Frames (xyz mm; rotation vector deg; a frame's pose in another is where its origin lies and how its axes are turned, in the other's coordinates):
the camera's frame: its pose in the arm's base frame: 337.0 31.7 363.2 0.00 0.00 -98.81
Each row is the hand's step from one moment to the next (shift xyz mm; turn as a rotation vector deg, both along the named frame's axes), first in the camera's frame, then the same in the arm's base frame.
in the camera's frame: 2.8 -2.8 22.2 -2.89 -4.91 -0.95
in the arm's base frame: -3.2 -2.3 22.2 -4.41 3.61 -0.95
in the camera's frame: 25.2 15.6 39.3 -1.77 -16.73 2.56
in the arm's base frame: 11.6 -27.3 39.3 -16.26 4.31 2.56
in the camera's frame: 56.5 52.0 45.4 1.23 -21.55 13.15
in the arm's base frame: 42.7 -63.8 45.4 -21.48 2.09 13.15
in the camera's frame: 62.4 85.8 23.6 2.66 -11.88 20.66
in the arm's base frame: 75.2 -74.8 23.6 -12.15 -0.81 20.66
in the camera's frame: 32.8 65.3 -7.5 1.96 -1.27 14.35
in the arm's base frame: 59.5 -42.4 -7.5 -1.56 -1.74 14.35
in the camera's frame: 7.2 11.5 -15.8 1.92 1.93 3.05
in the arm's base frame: 10.3 -8.9 -15.8 1.61 -2.19 3.05
